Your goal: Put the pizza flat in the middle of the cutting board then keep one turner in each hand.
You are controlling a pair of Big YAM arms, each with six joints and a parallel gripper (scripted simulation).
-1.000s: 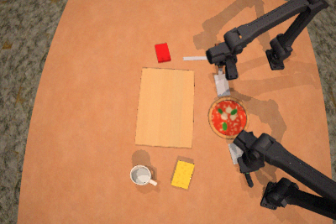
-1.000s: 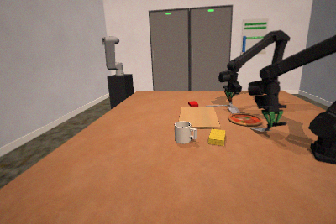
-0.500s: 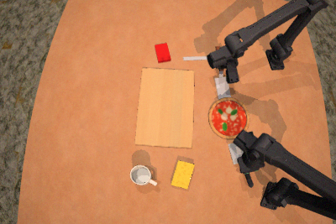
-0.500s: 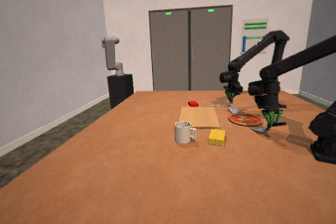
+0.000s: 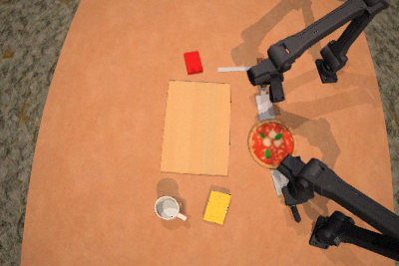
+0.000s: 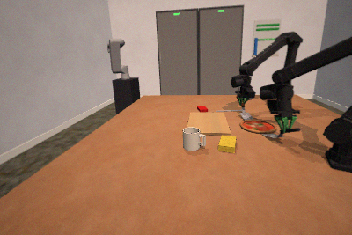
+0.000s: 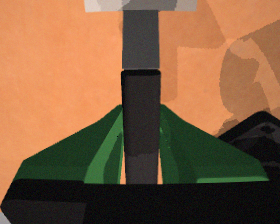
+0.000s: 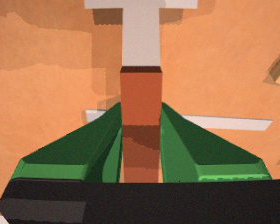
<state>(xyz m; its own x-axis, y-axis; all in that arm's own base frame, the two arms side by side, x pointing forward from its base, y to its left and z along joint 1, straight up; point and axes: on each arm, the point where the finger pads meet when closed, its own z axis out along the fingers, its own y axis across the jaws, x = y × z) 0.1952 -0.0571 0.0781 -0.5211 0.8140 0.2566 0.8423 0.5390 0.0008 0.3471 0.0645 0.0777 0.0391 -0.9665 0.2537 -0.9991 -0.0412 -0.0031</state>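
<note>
Now: the thin grey strip 80 mm ahead of my right hand, 80 mm to the right of it and 80 mm below it. From my right hand the other things lie so: wooden cutting board 220 mm ahead, 200 mm to the left, 70 mm below; then pizza 70 mm behind, 220 mm to the left, 70 mm below; then brown-handled turner 10 mm behind, 30 mm to the left, 30 mm below.
</note>
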